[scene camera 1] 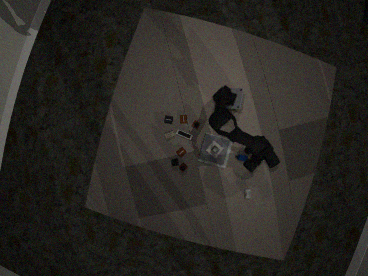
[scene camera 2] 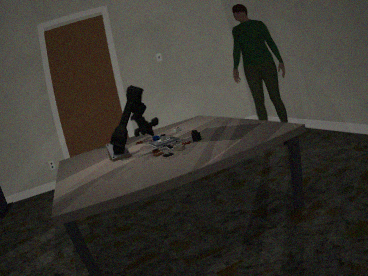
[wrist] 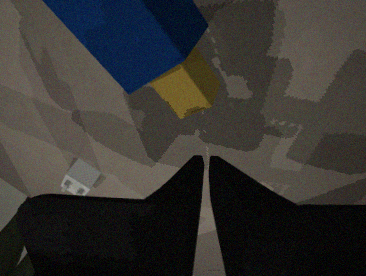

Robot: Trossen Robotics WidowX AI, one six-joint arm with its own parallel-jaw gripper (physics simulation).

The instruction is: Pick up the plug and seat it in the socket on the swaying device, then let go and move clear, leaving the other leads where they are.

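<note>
The plug, a blue block [scene camera 1: 242,157] [scene camera 2: 156,138] [wrist: 125,45] with a yellow tip, is beside the device and close to the arm's end in scene camera 1. In the wrist view it lies beyond the fingertips, at the upper left, apart from them. The device [scene camera 1: 222,161] is a grey square plate with a pale diamond-shaped socket [scene camera 1: 215,149] at its middle. My gripper [wrist: 205,164] is shut, with a thin gap between the black fingers and no object visible in it. The arm hides the fingertips in scene camera 1, and they are too small to make out in scene camera 2.
A small white two-slotted block [scene camera 1: 248,194] [wrist: 81,177] lies apart on the table. Across the device from the plug lie several small pieces, including an orange block [scene camera 1: 183,119], a black-and-white bar [scene camera 1: 184,134] and a red block [scene camera 1: 181,151]. The arm's base plate [scene camera 1: 239,99] stands near the device.
</note>
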